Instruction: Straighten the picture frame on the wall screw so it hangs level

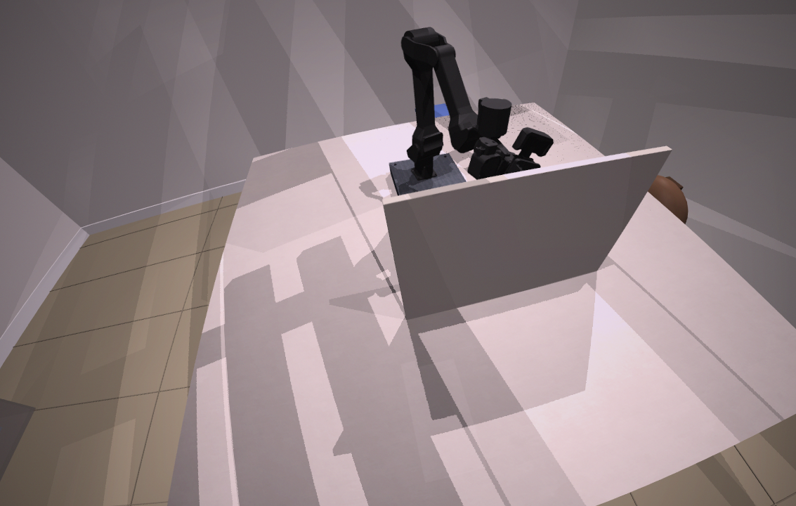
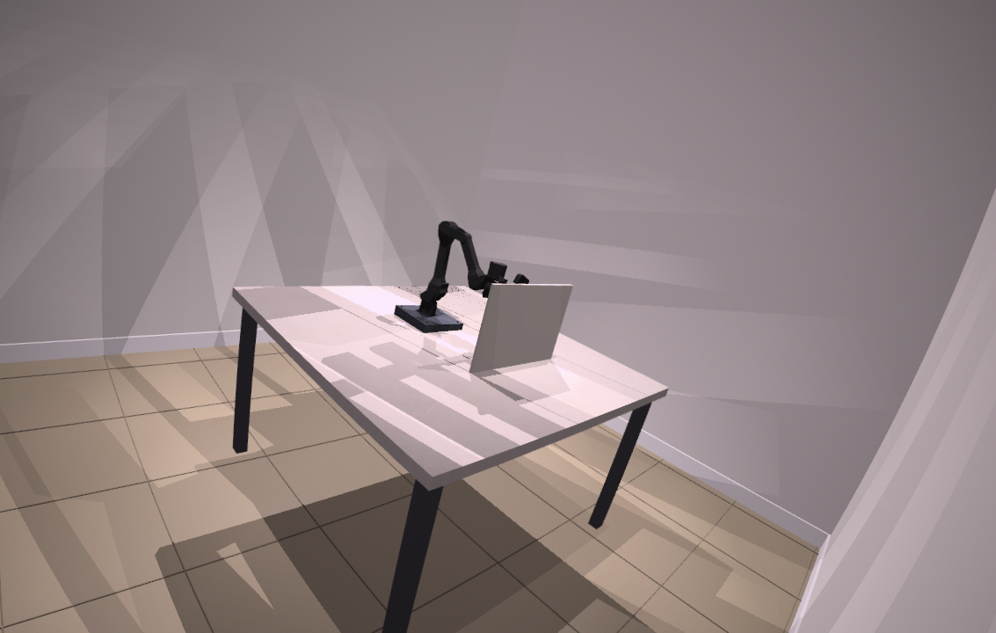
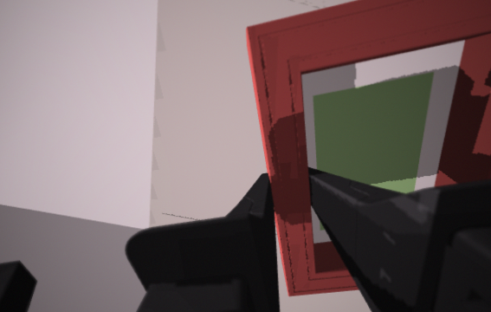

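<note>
Right now my gripper tip is 50 mm above the picture frame and 20 mm to the left of it. Round my gripper tip: wall panel: 70 mm below, 20 mm to the right, 10 mm ahead.
</note>
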